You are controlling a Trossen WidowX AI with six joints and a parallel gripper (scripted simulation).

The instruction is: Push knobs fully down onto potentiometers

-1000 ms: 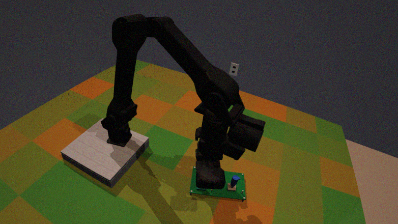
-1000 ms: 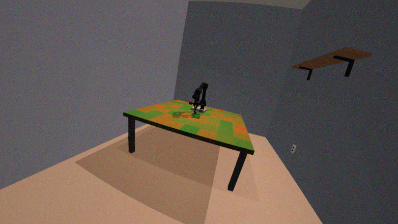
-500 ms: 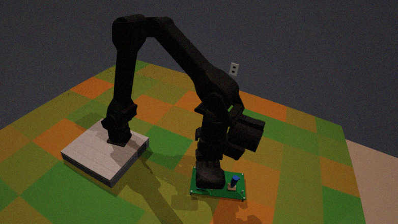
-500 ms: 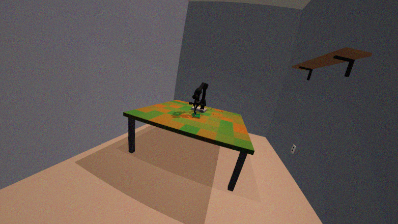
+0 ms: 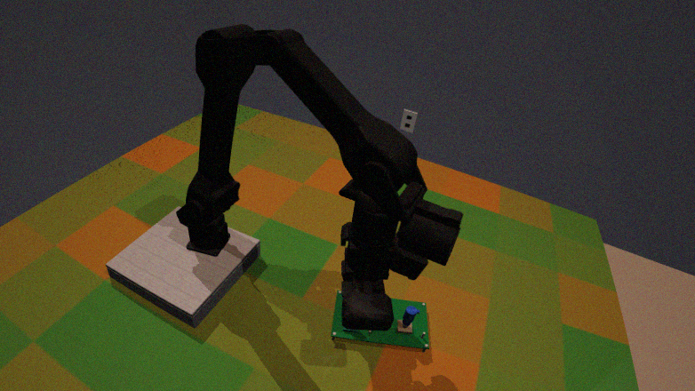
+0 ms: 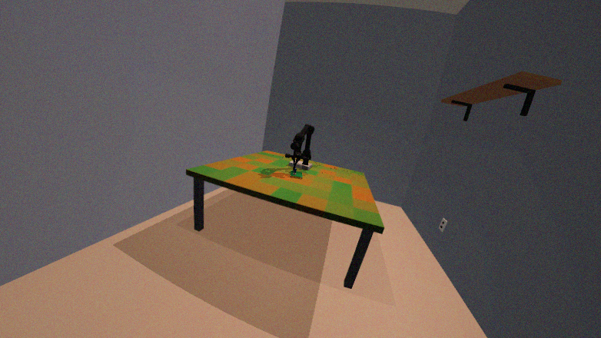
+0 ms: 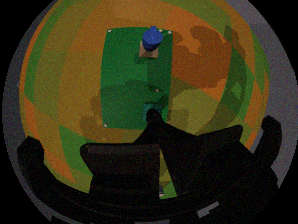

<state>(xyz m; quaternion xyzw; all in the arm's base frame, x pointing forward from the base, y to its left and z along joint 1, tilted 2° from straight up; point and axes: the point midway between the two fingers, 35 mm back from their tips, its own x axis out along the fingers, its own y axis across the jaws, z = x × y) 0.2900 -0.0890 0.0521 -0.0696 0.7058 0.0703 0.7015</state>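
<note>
My gripper tip is 10 mm above the black knob. The rest, counted from my gripper tip: blue knob: 90 mm ahead, 20 mm to the left, 10 mm below.
</note>
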